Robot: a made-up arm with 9 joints. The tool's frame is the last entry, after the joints.
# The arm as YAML. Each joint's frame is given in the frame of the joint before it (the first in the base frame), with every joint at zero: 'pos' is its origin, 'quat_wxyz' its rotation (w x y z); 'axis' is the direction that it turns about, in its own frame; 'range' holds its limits. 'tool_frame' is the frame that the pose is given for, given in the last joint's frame.
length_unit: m
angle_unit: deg
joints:
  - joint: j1
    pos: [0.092, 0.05, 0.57]
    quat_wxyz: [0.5, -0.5, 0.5, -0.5]
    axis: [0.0, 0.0, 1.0]
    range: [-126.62, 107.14]
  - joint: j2
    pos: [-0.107, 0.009, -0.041]
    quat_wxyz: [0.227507, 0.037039, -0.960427, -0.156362]
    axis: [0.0, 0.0, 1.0]
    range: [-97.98, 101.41]
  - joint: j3
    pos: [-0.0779, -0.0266, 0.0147]
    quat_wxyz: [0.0, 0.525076, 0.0, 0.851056]
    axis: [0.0, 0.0, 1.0]
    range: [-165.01, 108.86]
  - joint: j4
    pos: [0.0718, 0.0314, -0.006]
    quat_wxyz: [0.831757, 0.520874, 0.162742, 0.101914]
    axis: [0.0, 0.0, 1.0]
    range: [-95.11, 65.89]
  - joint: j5
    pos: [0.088, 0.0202, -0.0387]
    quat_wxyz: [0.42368, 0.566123, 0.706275, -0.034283]
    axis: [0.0, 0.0, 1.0]
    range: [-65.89, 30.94]
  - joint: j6
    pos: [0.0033, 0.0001, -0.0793]
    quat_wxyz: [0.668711, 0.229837, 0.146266, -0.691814]
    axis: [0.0, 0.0, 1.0]
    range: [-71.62, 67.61]
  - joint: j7
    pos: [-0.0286, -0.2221, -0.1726]
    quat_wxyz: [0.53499, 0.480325, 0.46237, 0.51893]
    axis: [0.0, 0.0, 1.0]
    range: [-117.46, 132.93]
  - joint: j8
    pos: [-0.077, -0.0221, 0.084]
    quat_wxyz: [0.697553, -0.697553, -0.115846, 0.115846]
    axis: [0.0, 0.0, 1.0]
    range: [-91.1, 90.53]
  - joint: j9
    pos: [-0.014, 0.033, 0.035]
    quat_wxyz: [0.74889, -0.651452, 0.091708, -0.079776]
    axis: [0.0, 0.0, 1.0]
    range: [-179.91, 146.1]
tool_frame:
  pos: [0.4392, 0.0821, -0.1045]
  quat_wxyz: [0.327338, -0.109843, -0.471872, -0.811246]
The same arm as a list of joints. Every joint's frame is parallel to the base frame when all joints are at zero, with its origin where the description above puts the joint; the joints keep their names.
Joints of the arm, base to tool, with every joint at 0 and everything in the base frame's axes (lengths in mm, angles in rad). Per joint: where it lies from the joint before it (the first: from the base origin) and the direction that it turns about. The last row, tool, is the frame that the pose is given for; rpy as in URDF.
j1: xyz 92.0 50.0 570.0 axis +x
j2: xyz -41.0 107.0 -9.0 axis -0.847583 0.448591 -0.283494
j3: xyz -54.0 -63.0 10.0 axis +y
j4: xyz -78.1 -6.0 7.0 axis -0.093103 0.404412 -0.909826
j5: xyz -86.0 -12.0 46.0 axis -0.419203 -0.825505 0.377902
j6: xyz 33.0 66.9 -27.0 axis 0.111005 -0.939241 0.324814
j7: xyz -40.0 87.0 -266.0 axis +x
j8: xyz 84.0 -4.0 -80.0 axis -y
j9: xyz -33.0 -35.0 -14.0 axis -0.961099 -0.1344 0.2413
tool: xyz 194.0 110.0 401.0 rpy 1.5693 0.6707 -2.4255
Joint limits (rad, base to tool): -2.2099..1.8699 -1.7101..1.7699 -2.8800..1.9000 -1.6600..1.1500 -1.1500..0.5400 -1.2500..1.1800 -2.0501..2.3201 -1.5900..1.5800 -3.1400..2.5499

